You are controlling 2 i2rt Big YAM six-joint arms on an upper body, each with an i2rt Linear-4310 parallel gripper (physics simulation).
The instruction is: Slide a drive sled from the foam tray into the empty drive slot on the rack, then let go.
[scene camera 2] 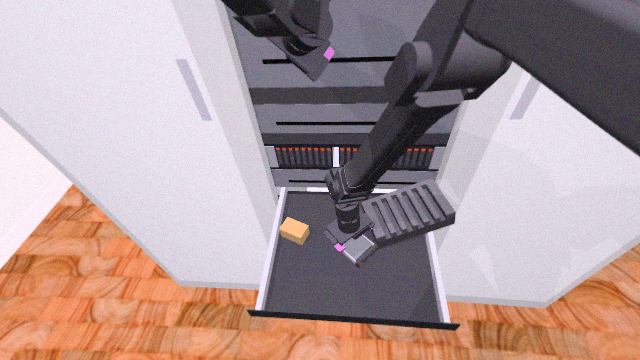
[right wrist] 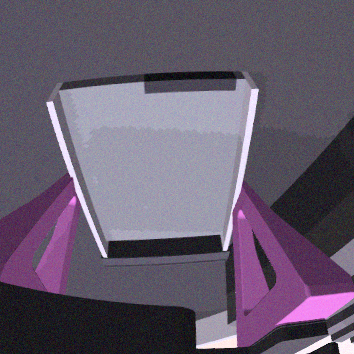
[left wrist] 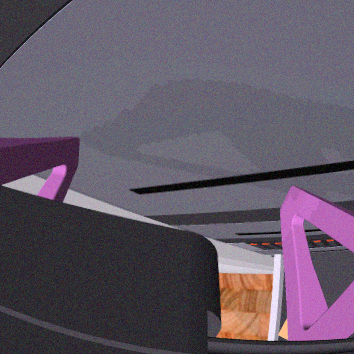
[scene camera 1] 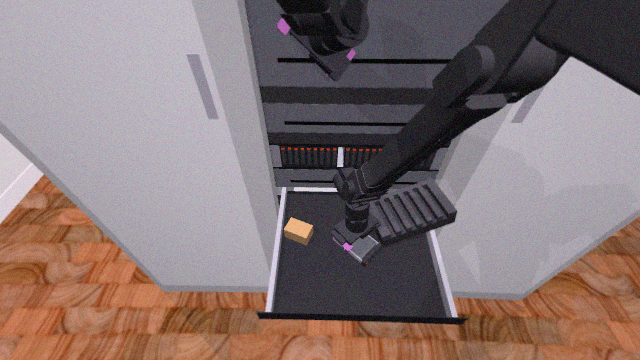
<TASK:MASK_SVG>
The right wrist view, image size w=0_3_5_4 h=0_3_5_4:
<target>right gripper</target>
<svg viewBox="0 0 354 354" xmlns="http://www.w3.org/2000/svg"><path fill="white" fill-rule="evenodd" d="M337 342L328 342L304 354L339 354ZM0 218L0 354L294 354L327 336L328 331L325 318L354 297L354 286L350 274L280 218L244 180L242 180L240 192L232 210L237 347L196 348L195 312L190 308L116 302L65 295L69 264L80 211L80 201L75 191L73 177L70 176L69 172L66 172L41 194ZM252 230L275 271L275 284L270 290L256 253ZM57 220L51 239L34 271L32 267L33 254Z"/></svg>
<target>drive sled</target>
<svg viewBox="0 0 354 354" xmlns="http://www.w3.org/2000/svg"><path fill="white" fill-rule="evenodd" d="M247 71L144 73L66 81L55 85L46 101L47 108L68 172L73 177L75 191L101 251L100 258L104 267L176 265L227 260L229 254L228 242L232 229L232 210L241 188L258 92L257 86Z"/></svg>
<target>foam tray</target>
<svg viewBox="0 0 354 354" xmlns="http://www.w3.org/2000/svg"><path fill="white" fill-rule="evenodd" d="M354 297L325 318L328 331L327 336L330 335L331 341L342 342L349 338L350 343L354 343ZM232 242L228 245L229 254L227 260L225 260L227 325L236 326ZM252 230L256 253L270 290L275 284L275 271ZM353 115L316 159L269 207L349 273L354 286Z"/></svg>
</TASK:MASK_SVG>
